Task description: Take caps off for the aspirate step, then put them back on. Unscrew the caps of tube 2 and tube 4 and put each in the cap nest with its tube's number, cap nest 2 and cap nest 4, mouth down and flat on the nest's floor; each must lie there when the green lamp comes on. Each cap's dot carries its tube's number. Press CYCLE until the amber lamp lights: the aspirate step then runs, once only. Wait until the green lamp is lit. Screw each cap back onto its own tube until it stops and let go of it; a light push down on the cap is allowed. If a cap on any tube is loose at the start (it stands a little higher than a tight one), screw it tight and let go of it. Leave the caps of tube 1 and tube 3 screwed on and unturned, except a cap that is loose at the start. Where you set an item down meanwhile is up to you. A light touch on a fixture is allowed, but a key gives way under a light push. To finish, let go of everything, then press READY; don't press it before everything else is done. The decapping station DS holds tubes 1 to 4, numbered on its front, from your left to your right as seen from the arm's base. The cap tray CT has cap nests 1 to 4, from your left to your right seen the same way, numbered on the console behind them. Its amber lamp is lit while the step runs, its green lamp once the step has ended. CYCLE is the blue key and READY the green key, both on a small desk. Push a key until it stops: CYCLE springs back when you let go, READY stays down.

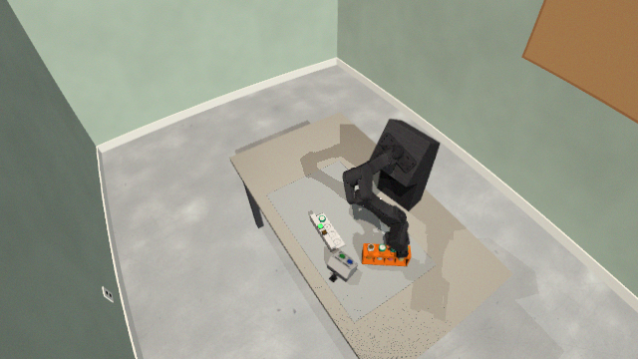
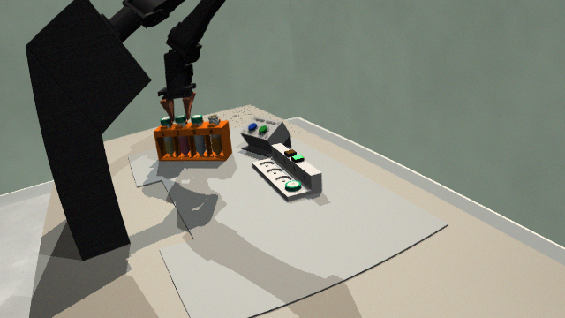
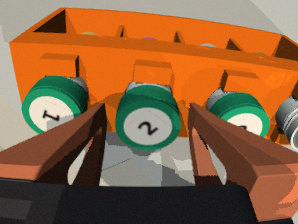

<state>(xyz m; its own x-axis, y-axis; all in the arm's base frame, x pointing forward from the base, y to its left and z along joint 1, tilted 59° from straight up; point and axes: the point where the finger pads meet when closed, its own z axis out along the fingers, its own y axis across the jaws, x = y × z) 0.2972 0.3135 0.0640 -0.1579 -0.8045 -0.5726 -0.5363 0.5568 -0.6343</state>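
Now: the cap 1 50 mm behind my hand, 20 mm to the left of it and 10 mm below it. The rest, counted from my hand: green ready key (230 mm ahead, 60 mm to the right, 50 mm below); blue cycle key (200 mm ahead, 20 mm to the right, 50 mm below).
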